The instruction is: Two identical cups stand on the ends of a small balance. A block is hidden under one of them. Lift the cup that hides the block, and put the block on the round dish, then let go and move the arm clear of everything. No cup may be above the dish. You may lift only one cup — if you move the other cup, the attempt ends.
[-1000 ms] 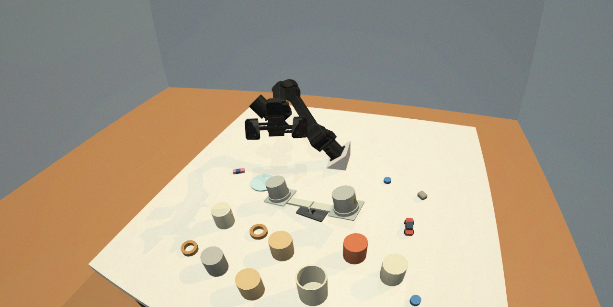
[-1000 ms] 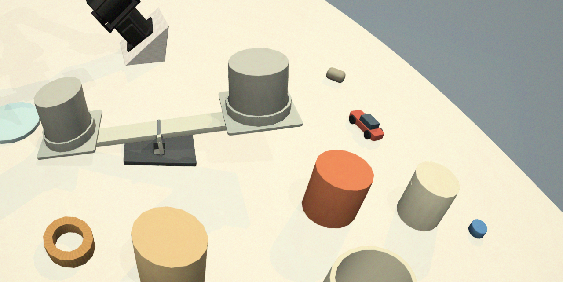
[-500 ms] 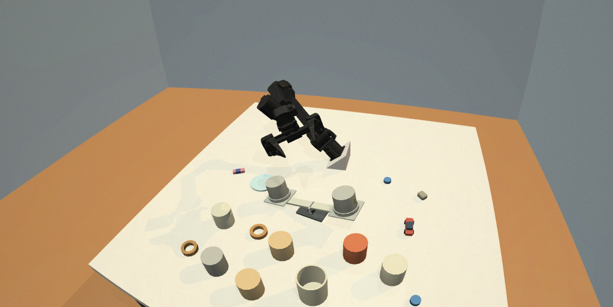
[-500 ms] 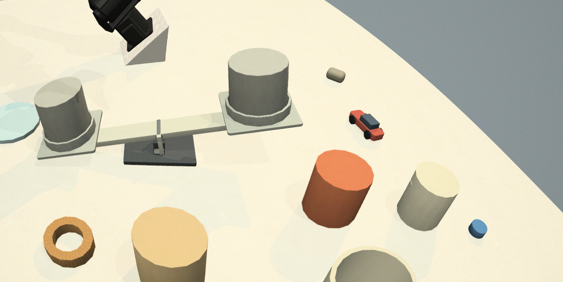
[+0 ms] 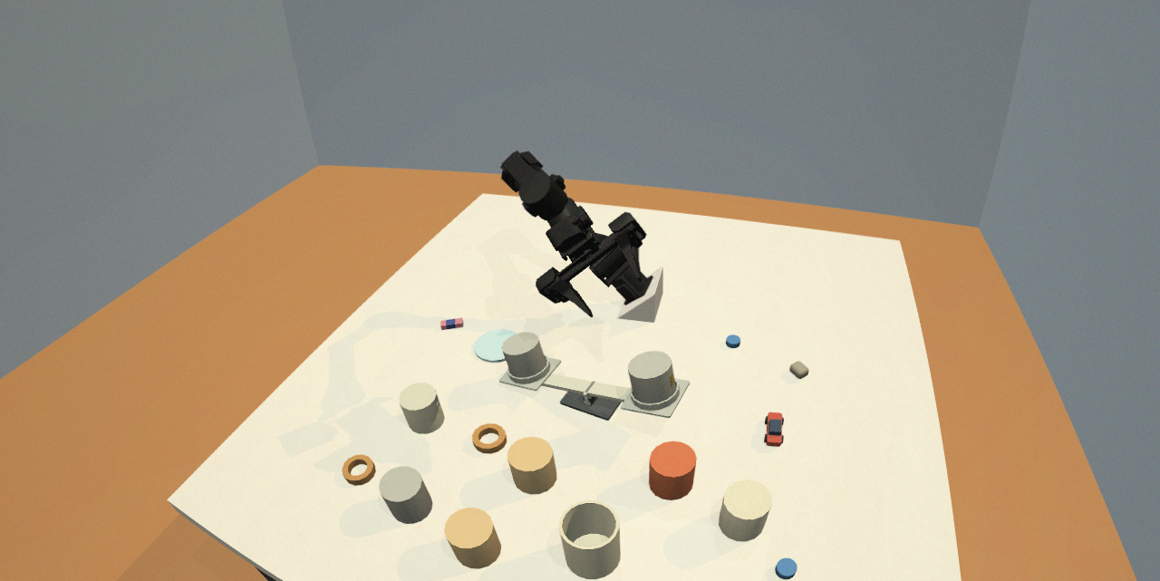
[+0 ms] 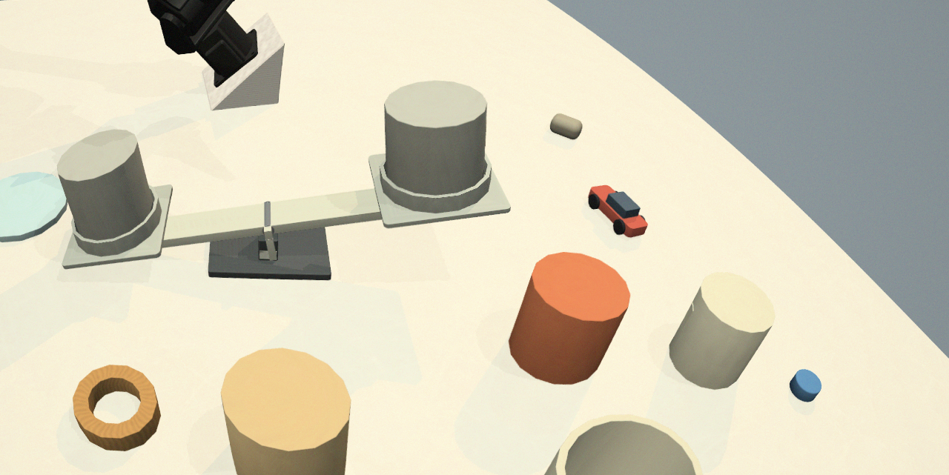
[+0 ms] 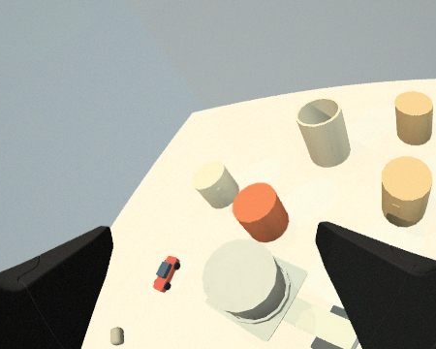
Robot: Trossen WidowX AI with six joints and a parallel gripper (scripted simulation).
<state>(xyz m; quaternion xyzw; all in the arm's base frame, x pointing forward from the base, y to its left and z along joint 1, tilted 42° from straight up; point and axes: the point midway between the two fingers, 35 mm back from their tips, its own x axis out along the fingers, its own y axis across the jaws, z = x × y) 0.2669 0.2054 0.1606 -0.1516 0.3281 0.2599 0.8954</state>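
Now: the pale green block 21 cm below my gripper tip, 19 cm to the right of it and 2 cm behind it. The rest, counted from my gripper tip: toy car 28 cm to the left, 24 cm below, 2 cm behind; then pale blue round dish 30 cm to the right, 25 cm below, 8 cm behind; then pink-and-blue eraser 44 cm to the right, 24 cm below, 11 cm behind.
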